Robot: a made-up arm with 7 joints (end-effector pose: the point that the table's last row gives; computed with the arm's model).
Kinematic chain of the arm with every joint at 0, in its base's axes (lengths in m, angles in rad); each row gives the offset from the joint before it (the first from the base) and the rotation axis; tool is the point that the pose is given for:
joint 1: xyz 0 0 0.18 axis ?
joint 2: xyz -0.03 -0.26 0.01 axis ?
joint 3: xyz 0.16 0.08 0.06 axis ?
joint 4: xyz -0.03 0 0.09 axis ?
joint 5: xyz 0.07 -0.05 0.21 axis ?
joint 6: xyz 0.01 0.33 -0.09 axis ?
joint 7: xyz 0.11 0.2 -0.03 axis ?
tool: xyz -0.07 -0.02 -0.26
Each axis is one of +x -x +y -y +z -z.
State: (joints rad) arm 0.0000 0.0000 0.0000 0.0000 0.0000 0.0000 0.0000
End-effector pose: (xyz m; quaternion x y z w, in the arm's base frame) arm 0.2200 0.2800 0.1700 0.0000 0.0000 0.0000 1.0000
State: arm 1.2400 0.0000 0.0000 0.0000 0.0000 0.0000 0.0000
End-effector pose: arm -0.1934 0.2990 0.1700 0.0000 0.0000 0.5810 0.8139
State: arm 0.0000 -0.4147 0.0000 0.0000 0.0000 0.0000 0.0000
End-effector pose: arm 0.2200 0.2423 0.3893 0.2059 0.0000 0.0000 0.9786
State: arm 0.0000 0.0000 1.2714 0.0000 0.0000 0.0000 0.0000
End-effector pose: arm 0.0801 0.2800 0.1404 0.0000 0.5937 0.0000 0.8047
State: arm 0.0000 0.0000 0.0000 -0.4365 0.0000 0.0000 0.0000
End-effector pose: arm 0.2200 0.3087 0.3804 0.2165 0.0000 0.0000 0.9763
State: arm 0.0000 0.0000 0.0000 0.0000 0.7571 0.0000 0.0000
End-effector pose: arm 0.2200 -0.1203 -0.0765 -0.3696 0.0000 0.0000 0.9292
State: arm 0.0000 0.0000 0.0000 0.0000 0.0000 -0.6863 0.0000
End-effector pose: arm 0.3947 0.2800 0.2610 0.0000 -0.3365 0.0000 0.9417
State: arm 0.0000 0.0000 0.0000 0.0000 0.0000 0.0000 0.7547
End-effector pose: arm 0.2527 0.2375 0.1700 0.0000 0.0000 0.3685 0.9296
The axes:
joint 1: +z
joint 2: -x
joint 3: +y
joint 4: -x
joint 5: -x
joint 6: +y
joint 7: +z

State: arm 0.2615 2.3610 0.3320 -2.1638 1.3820 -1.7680 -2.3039
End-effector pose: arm 0.5926 -0.0534 -0.2659 0.3525 -0.7008 -0.1473 0.6024
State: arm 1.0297 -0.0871 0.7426 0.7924 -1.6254 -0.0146 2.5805
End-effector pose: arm -0.1660 0.7654 0.4540 -0.5270 0.0520 -0.8459 0.0629
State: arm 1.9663 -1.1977 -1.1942 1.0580 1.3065 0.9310 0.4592
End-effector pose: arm 0.3314 0.0999 -0.1213 -0.4006 0.1928 0.2844 0.8494
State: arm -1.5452 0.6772 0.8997 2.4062 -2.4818 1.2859 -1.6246
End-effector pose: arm 0.4587 0.2013 -0.3095 0.1509 -0.8340 0.4418 0.2941
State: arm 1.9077 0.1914 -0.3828 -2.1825 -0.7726 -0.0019 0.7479
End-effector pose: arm 0.5482 0.2967 0.7338 -0.8066 -0.5287 -0.2245 0.1394
